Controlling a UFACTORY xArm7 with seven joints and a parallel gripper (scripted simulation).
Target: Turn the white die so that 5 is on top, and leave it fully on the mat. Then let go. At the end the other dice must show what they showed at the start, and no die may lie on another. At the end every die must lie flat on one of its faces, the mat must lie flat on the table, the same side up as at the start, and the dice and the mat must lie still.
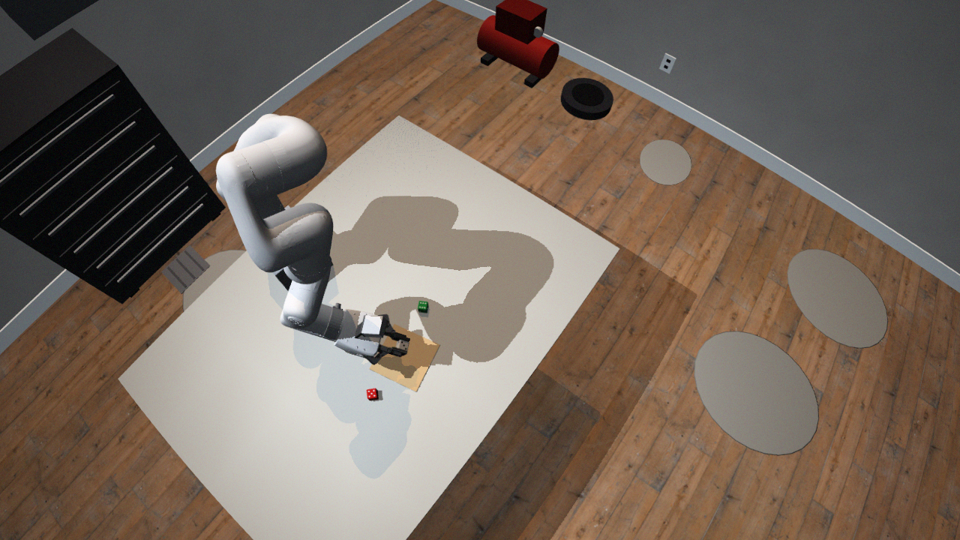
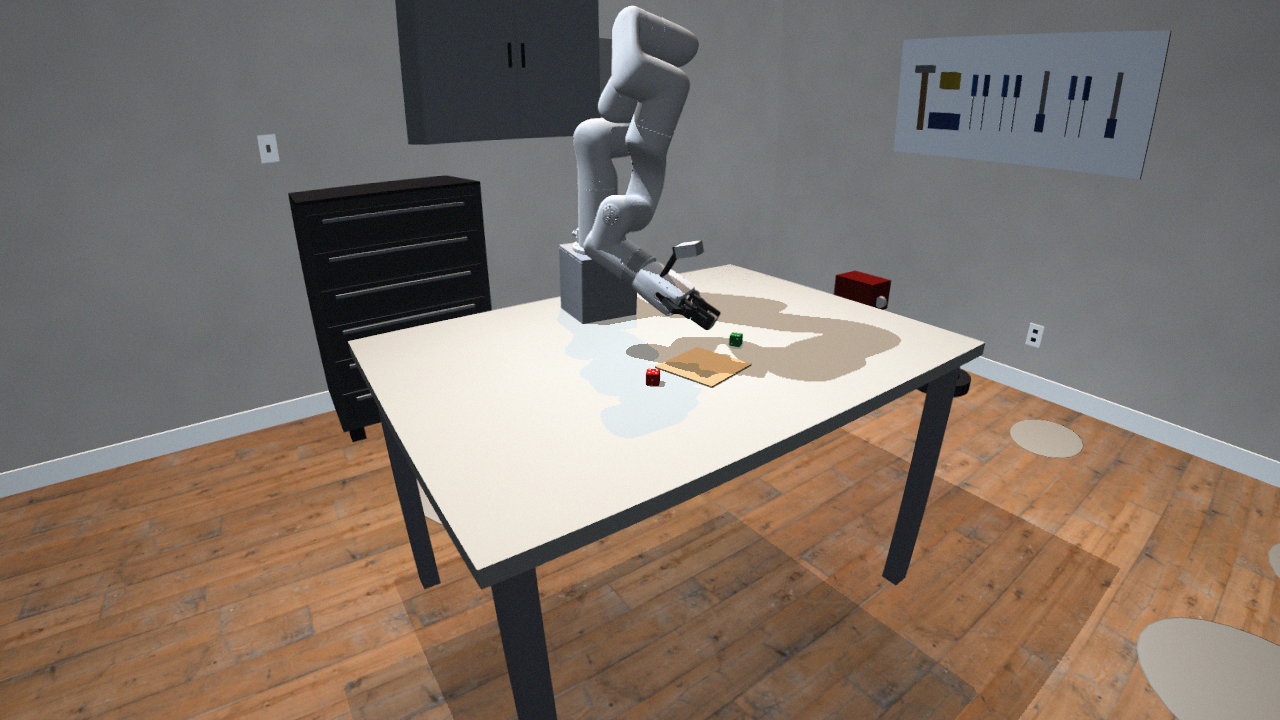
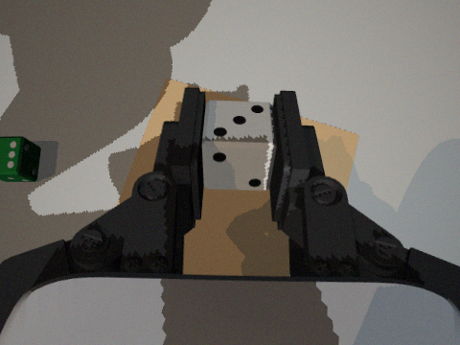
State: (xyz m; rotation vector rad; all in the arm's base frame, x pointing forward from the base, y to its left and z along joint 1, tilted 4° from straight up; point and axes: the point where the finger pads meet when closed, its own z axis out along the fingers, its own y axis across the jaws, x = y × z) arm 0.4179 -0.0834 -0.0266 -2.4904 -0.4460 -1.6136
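The tan mat lies 11 cm below my hand. From my hand the other things lie so: white die 1 cm ahead, 1 cm below; green die 3 cm behind, 14 cm to the left, 10 cm below; red die 2 cm behind, 13 cm to the right, 10 cm below.
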